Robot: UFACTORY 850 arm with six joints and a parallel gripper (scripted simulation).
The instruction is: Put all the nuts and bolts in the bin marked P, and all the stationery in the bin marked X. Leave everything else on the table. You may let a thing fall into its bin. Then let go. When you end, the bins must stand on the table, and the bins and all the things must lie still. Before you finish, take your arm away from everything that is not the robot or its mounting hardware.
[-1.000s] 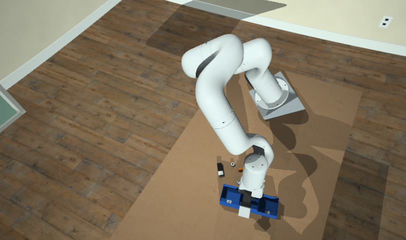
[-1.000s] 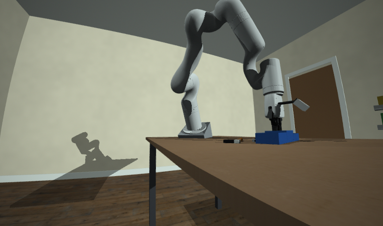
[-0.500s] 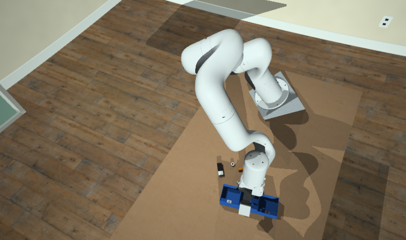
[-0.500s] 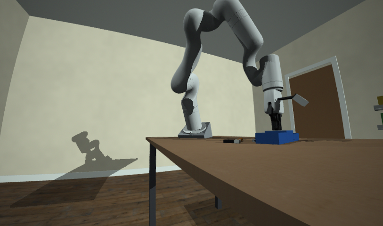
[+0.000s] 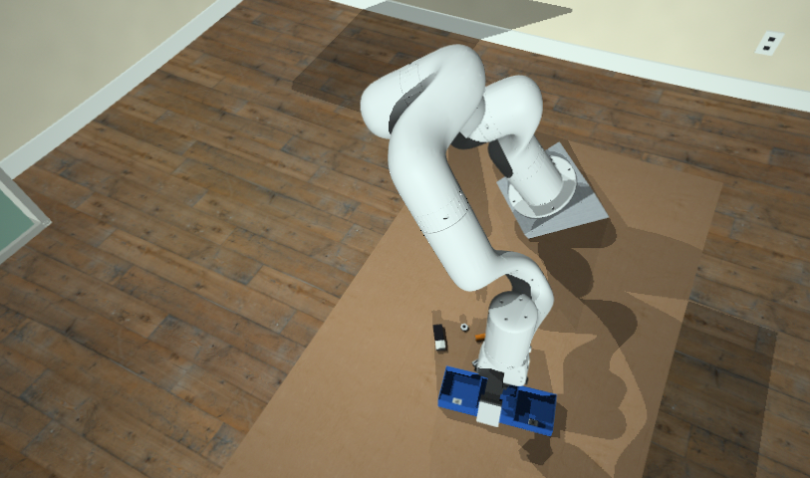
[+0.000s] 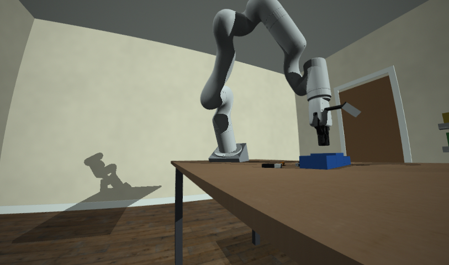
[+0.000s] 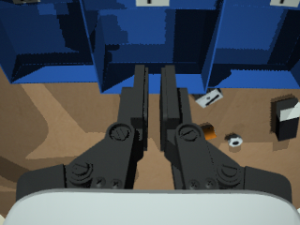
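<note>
Now: the nut 14 cm behind my hand, 14 cm to the right of it and 9 cm below it. The rest, counted from my hand: black bolt (11 cm behind, 9 cm below); blue bin (1 cm ahead, 7 cm below); orange cylinder (13 cm behind, 8 cm to the right, 9 cm below).
</note>
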